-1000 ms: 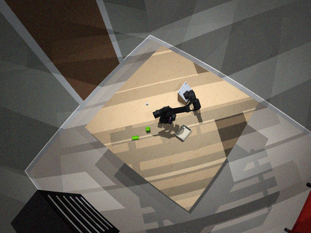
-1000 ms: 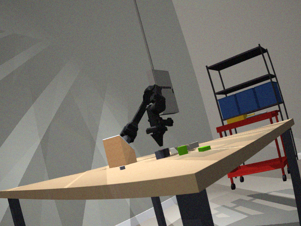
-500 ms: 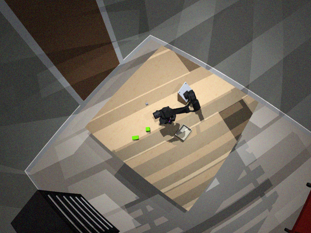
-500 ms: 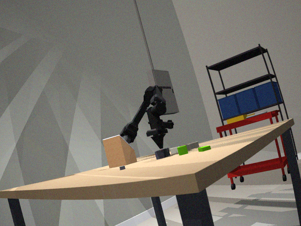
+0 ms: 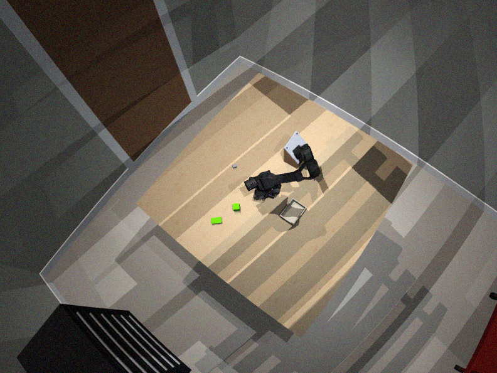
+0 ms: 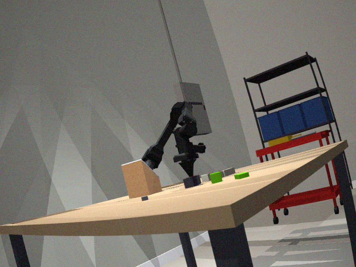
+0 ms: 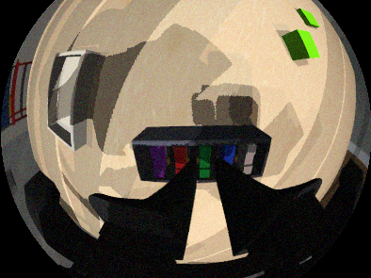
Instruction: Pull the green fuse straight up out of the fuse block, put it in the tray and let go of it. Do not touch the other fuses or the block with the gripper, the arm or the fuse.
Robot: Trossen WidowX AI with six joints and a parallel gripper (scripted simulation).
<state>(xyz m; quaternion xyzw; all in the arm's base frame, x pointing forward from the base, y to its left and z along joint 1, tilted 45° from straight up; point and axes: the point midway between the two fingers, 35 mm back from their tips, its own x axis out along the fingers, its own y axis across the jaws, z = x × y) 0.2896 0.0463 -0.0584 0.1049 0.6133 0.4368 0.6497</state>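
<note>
My gripper tip is 20 mm above the green fuse. From my gripper tip the other things lie so: green cube 180 mm ahead, 70 mm to the right, 20 mm below; then flat green block 310 mm ahead, 100 mm to the right, 30 mm below; then grey tray 20 mm behind, 210 mm to the left, 40 mm below.
</note>
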